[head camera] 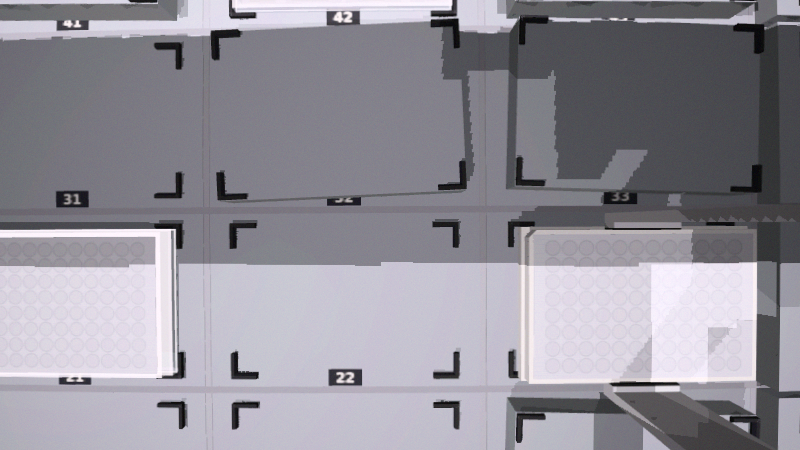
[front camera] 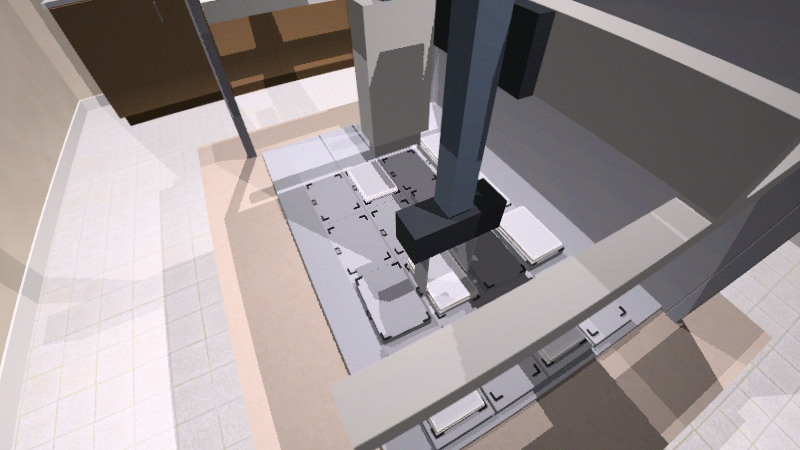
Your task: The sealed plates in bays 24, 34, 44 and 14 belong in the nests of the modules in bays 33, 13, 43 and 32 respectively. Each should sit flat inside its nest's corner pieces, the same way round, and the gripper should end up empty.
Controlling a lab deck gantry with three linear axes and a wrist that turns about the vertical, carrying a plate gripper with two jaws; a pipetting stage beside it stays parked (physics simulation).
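Pixels of known places: gripper, fingertip midpoint: (head camera: 636,303) (front camera: 441,276); robot's base at its link origin: (front camera: 307,186).
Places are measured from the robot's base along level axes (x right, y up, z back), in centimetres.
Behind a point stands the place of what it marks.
My gripper (front camera: 444,277) @(x -15.0, y 1.7, z -39.2 cm) (head camera: 646,306) @(x -15.0, y 1.7, z -39.2 cm) is shut on a white sealed plate (front camera: 448,286) @(x -14.7, y 2.4, z -42.0 cm) (head camera: 604,330) @(x -13.7, y 2.4, z -37.0 cm), held level a little above bay 23. The module in bay 33 (front camera: 495,263) @(x -26.0, y 1.9, z -41.9 cm) (head camera: 660,111) @(x -25.6, y 1.9, z -40.4 cm) has an empty nest. The module in bay 32 (head camera: 335,111) @(x -25.6, y 1.9, z -22.6 cm) also has an empty nest. The module in bay 13 (front camera: 394,307) @(x -4.0, y 1.9, z -40.9 cm) (head camera: 565,430) @(x -8.1, y 1.9, z -35.1 cm) bears no plate. In the front view, a plate (front camera: 528,232) @(x -36.1, y 3.3, z -39.6 cm) sits on the module in bay 43. Other plates stand in bay 14 (front camera: 458,413) @(x -4.2, y 2.9, z -61.1 cm) and bay 34 (front camera: 562,344) @(x -25.3, y 2.9, z -60.8 cm). Bays 24 (front camera: 509,386) @(x -13.8, y 1.5, z -61.6 cm) and 44 (front camera: 606,321) @(x -36.3, y 1.5, z -61.6 cm) show no plate.
A plate (front camera: 370,179) @(x -14.5, y 1.4, z -6.9 cm) (head camera: 72,313) @(x -14.5, y 1.4, z -7.5 cm) stands in bay 21, and another plate (head camera: 342,4) @(x -32.2, y 0.6, z -22.8 cm) in bay 42. The grey column (front camera: 391,95) @(x -10.5, y 35.1, z -28.9 cm) stands behind my gripper. A pale beam (front camera: 464,363) @(x 2.2, y 40.0, z -62.7 cm) crosses the front view and hides part of the deck.
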